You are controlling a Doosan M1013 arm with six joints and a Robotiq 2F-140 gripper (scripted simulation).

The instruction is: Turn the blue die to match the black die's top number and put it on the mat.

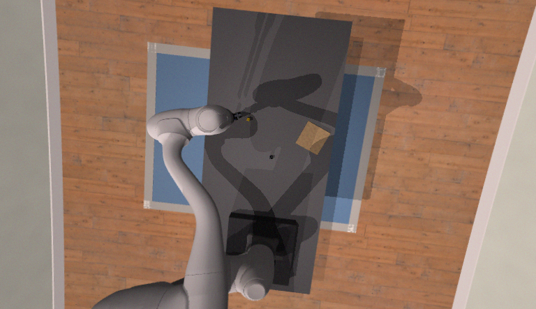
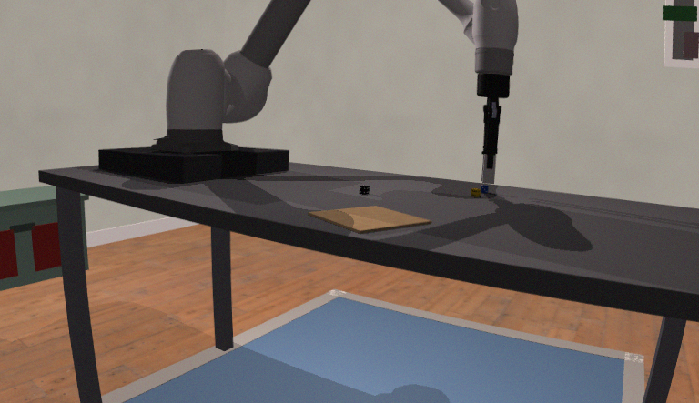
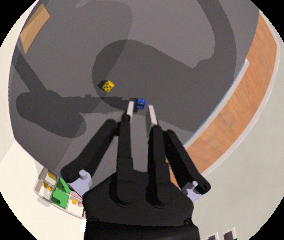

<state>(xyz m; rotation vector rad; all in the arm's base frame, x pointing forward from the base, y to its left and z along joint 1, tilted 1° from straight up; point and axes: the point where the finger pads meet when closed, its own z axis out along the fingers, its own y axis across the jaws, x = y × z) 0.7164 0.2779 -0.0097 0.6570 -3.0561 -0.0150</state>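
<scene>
My gripper is now 50 mm above the blue die and 10 mm past it. Also, from my hand: yellow die: 80 mm to the right, 50 mm below; tan mat: 440 mm to the right, 50 mm below, 30 mm behind; black die: 240 mm to the right, 180 mm behind, 50 mm below.
</scene>
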